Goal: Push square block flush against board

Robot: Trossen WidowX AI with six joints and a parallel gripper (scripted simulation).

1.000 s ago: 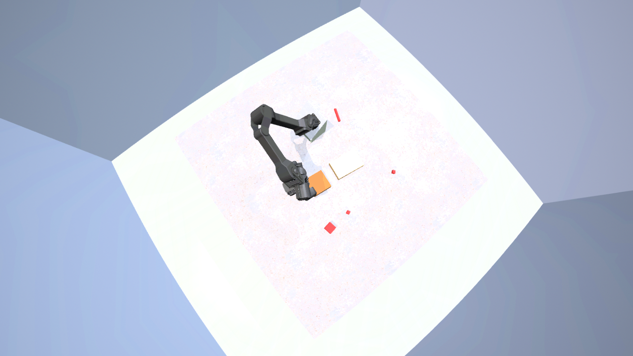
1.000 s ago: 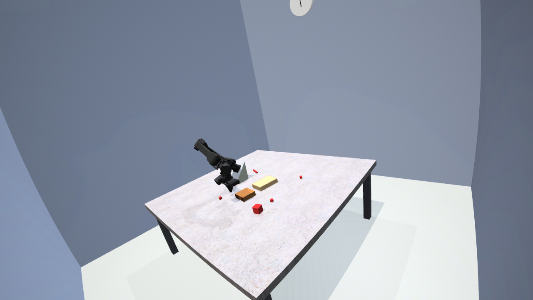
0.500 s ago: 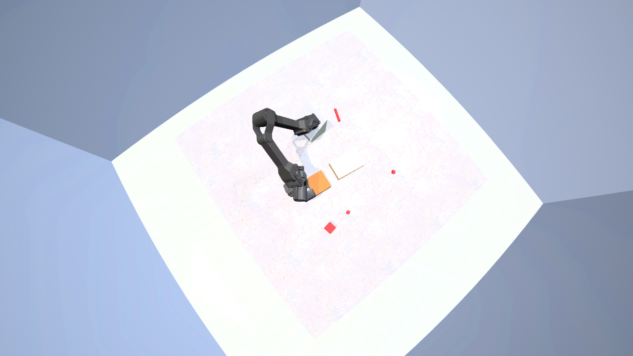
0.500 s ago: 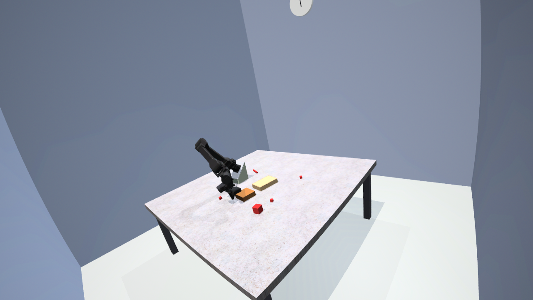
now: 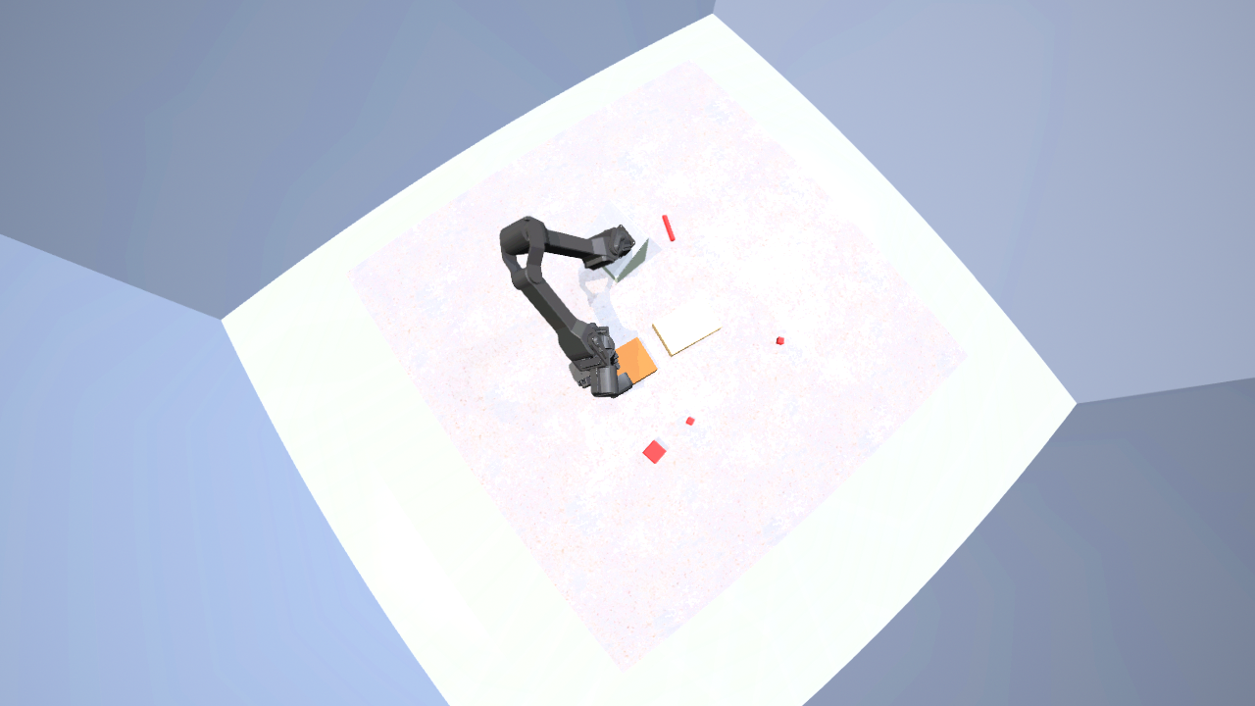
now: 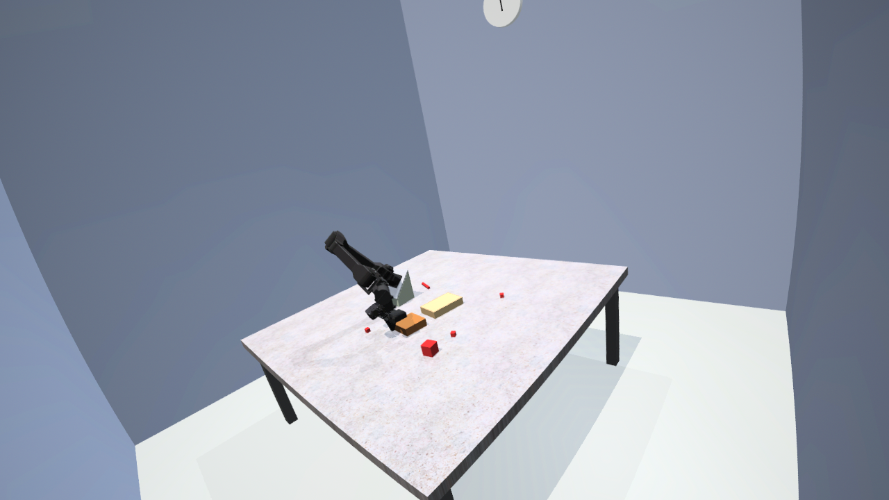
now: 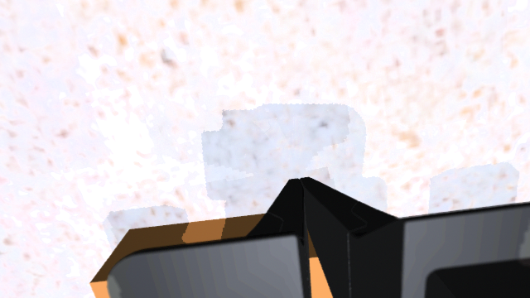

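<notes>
The orange square block is 4 cm ahead of my gripper tip, 6 cm to the left of it and 1 cm above it. From my gripper tip the other things lie so: red cube 25 cm ahead, 3 cm to the right, 1 cm above; red stick 21 cm behind, 39 cm to the left; pale cream board 4 cm ahead, 24 cm to the left, 1 cm above.
</notes>
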